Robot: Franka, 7 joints.
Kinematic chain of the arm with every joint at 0, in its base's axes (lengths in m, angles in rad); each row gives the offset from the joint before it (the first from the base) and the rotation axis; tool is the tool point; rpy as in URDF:
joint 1: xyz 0 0 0.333 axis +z
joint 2: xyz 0 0 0 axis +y
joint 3: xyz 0 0 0.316 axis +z
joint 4: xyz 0.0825 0 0 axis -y
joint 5: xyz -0.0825 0 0.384 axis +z
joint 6: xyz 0 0 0 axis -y
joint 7: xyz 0.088 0 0 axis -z
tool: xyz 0 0 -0.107 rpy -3.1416 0 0
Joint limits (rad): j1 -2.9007..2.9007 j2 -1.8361..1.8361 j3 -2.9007..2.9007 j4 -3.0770..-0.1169 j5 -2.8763..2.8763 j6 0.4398..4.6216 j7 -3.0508..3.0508
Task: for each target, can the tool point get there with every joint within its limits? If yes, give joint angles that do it. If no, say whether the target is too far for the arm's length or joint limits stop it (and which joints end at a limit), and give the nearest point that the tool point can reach.
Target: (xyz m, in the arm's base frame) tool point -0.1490 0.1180 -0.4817
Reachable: no: joint limits stop it (at a limit: joint 2) | nearest point -0.1632 0.1292 -0.3554 | short by 0.128 m
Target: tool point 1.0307 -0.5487 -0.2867
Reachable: no: too far | nearest point 0.6689 -0.3561 -0.0692 | short by 0.464 m
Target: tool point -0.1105 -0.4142 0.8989
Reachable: yes | joints -1.7881 -0.1207 -0.2639 -1.4877 2.1844 1.0960 0.6329
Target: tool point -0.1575 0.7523 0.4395
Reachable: yes | joints -1.3720 -1.5482 0.3798 -0.4870 0.2830 3.9012 -0.8186
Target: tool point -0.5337 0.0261 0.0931
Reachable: yes | joints -2.3085 1.4263 -0.6945 -1.9067 1.3059 4.0253 0.5612
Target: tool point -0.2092 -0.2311 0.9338
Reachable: yes | joints 2.0760 -1.0189 0.7753 -1.7156 -2.1143 1.2555 0.3976
